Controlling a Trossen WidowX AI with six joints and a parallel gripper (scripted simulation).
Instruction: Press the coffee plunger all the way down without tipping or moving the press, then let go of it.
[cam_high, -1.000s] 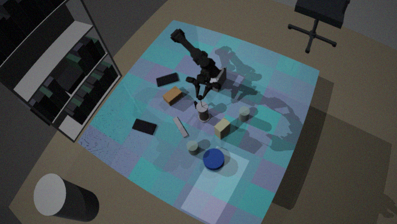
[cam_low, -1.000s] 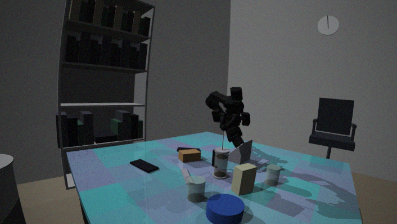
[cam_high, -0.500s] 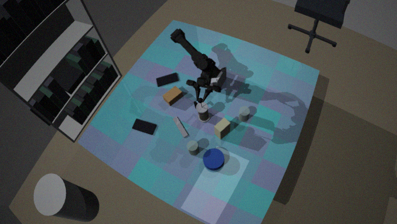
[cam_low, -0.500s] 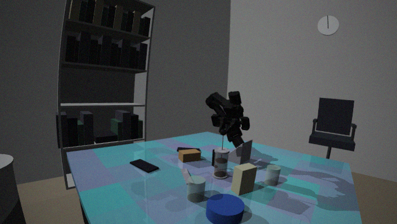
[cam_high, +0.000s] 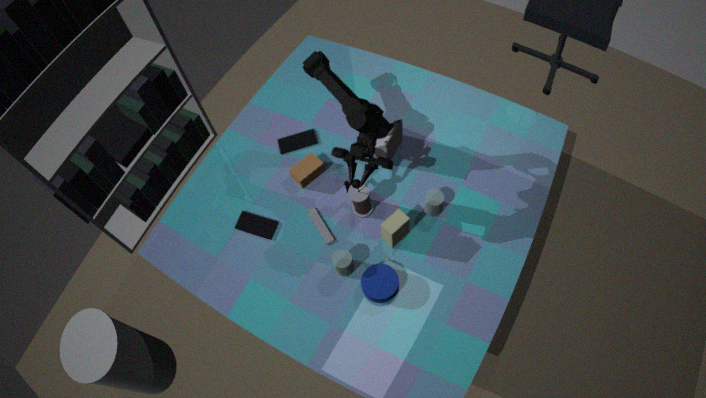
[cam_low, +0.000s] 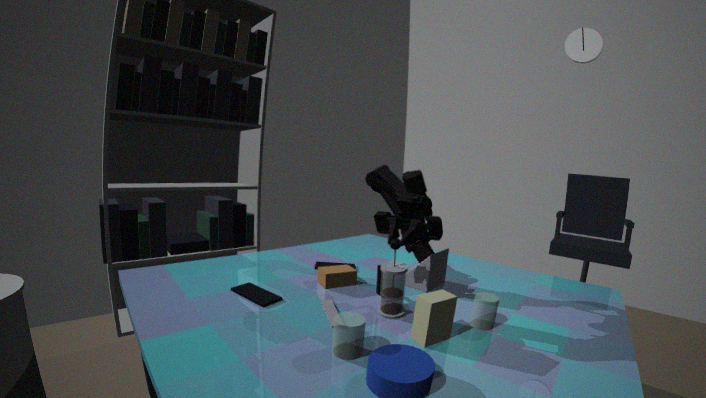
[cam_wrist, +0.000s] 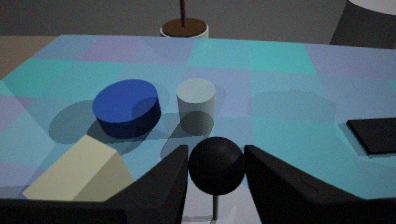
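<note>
Right now the coffee press is 10 cm below my gripper tip, 2 cm to the right of it and 2 cm behind it. From my gripper tip the other things lie so: orange box (26 cm to the right, 17 cm below, 4 cm behind).
</note>
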